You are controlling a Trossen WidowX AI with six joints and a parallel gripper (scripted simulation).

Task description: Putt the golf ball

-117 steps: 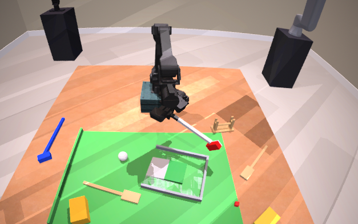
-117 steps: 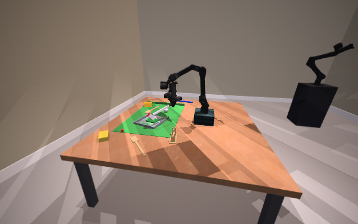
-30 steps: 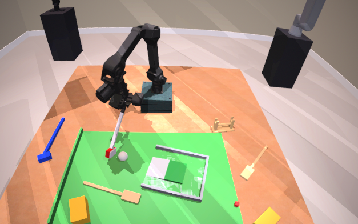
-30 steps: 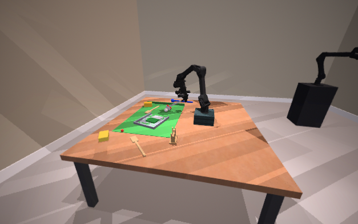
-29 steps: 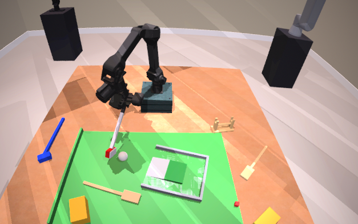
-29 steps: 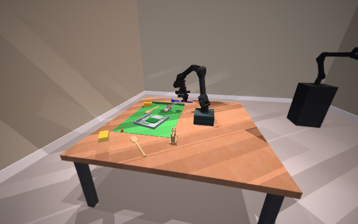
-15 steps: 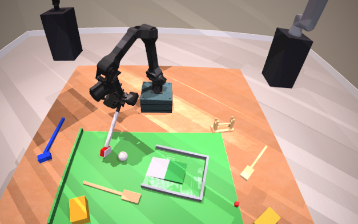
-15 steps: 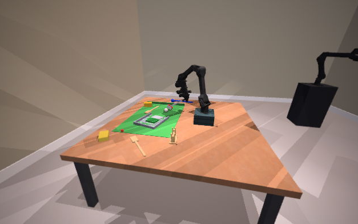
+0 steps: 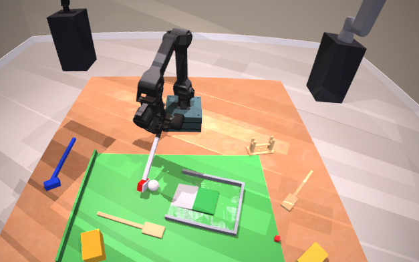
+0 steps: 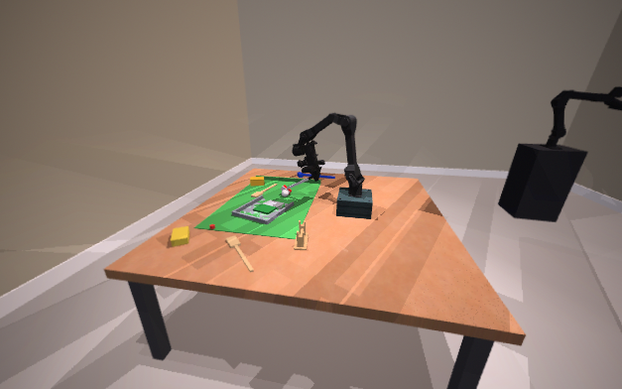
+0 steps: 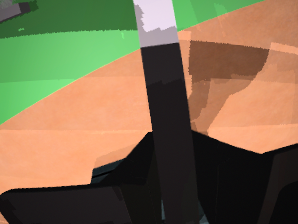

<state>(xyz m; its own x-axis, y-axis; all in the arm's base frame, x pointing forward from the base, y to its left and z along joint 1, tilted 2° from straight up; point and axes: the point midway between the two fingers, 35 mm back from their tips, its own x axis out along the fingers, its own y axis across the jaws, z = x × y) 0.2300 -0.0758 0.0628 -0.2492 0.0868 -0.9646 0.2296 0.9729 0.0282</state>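
Now: the red putter 110 mm ahead of my gripper tip, 20 mm to the right of it and 30 mm below it. From my gripper tip the other things lie so: white golf ball: 200 mm ahead, 10 mm to the right, 100 mm below; then green mat: 260 mm ahead, 60 mm to the left, 120 mm below; then wooden rack: 20 mm behind, 430 mm to the left, 90 mm below.
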